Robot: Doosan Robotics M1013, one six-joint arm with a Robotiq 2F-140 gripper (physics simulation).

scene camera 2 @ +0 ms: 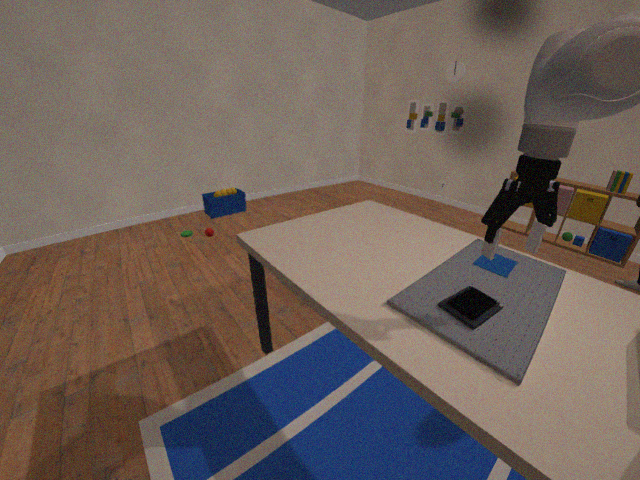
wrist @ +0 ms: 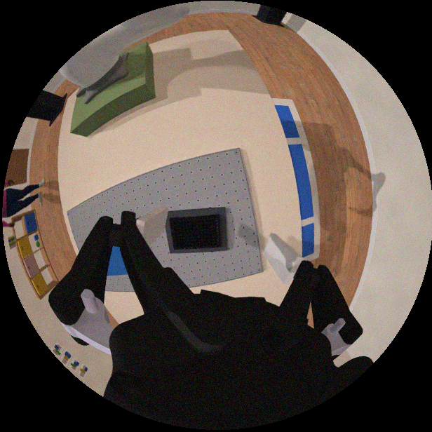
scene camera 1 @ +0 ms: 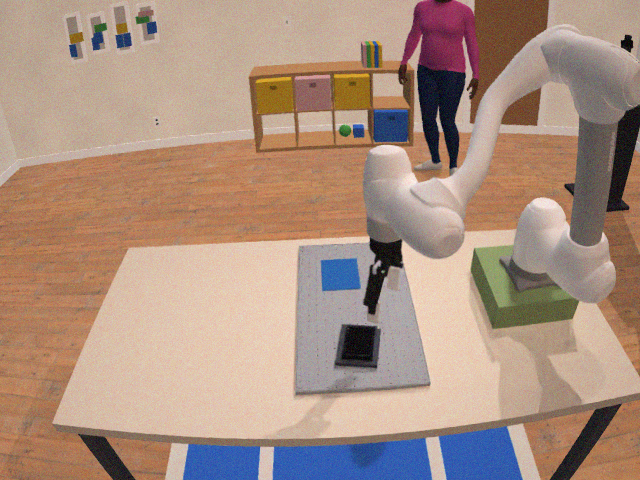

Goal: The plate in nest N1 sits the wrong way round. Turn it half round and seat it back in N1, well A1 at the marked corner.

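Note:
The black plate [scene camera 1: 358, 342] [scene camera 2: 472, 303] [wrist: 196, 232] sits in the dark grey nest [scene camera 1: 356, 363] [scene camera 2: 455, 314] [wrist: 223, 230] on the grey perforated board [scene camera 1: 315, 335] [scene camera 2: 522, 330] [wrist: 210, 185]. Its well A1 and the marked corner cannot be made out. My gripper [scene camera 1: 383, 297] [scene camera 2: 512, 248] [wrist: 218, 232] is open and empty, with its fingers pointing down. It hangs above the board, higher than the plate and apart from it. In the wrist view the plate shows between the two pale fingertips, nearer the left one.
A flat blue square [scene camera 1: 340, 274] [scene camera 2: 495, 264] [wrist: 117, 261] lies on the board's far part. The arm's base stands on a green block [scene camera 1: 532, 310] [wrist: 117, 105] at the table's right in scene camera 1. A person [scene camera 1: 444, 51] stands beyond the table, near a shelf unit [scene camera 1: 330, 68].

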